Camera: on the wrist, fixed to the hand. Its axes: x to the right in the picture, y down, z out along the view.
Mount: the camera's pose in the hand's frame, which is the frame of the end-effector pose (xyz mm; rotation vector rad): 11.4 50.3 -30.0 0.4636 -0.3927 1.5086
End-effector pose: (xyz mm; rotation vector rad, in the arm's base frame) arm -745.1 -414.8 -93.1 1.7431 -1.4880 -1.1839
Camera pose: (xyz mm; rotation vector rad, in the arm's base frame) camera -742.6 -441.3 -39.7 0.1432 -2.6010 -0.3128
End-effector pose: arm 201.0 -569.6 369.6 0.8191 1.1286 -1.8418
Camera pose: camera 243.3 -559.4 328.8 1.0366 -0.2881 -0.8179
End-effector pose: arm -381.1 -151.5 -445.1 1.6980 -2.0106 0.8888
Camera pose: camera -435.9 -136.0 -427.3 -0.0680 2.2440 -0.9908
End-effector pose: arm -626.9 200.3 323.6 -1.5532 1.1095 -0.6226
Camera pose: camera -663.7 177.0 282.9 -0.1501 1.3307 0.4352
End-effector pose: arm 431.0 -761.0 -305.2 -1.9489 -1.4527 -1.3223
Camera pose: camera 462.3 -797.2 -269.5 -2.0992 -0.0436 0.0750
